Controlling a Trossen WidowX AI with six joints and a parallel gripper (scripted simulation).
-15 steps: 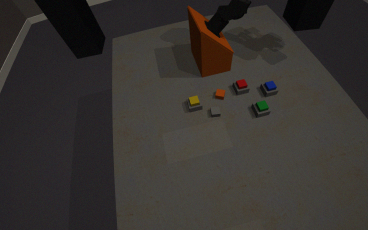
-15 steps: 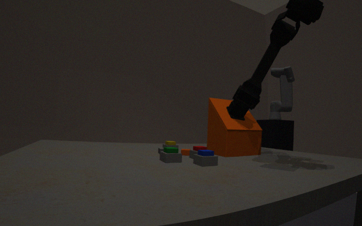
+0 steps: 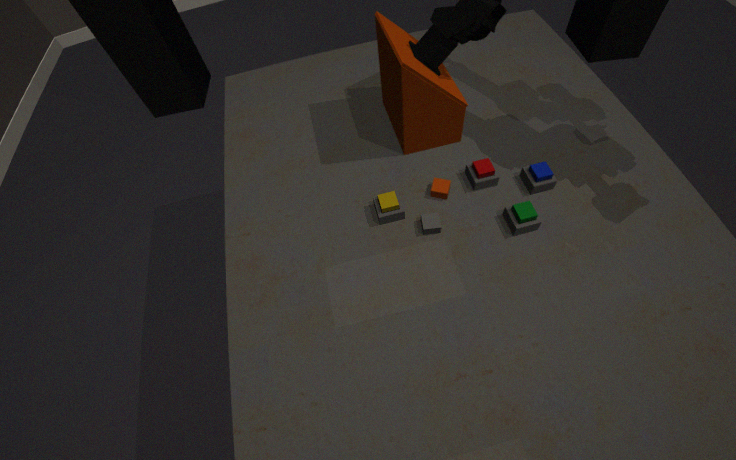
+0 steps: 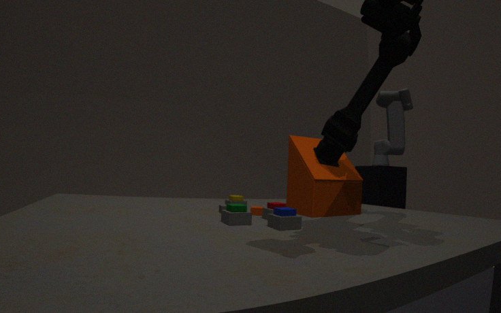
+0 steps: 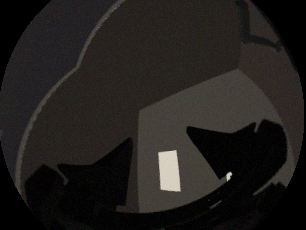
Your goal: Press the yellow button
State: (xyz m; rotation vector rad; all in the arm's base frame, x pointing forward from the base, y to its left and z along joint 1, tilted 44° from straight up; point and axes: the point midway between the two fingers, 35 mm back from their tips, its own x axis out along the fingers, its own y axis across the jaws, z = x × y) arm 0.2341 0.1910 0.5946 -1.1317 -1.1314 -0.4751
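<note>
Right now my gripper tip is 10 mm short of the yellow button, 680 mm to the left of it and 460 mm above it. From my gripper tip the other things lie so: green button (80 mm ahead, 460 mm to the right, 460 mm below); blue button (400 mm to the right, 460 mm below); red button (30 mm behind, 500 mm to the right, 460 mm below).
</note>
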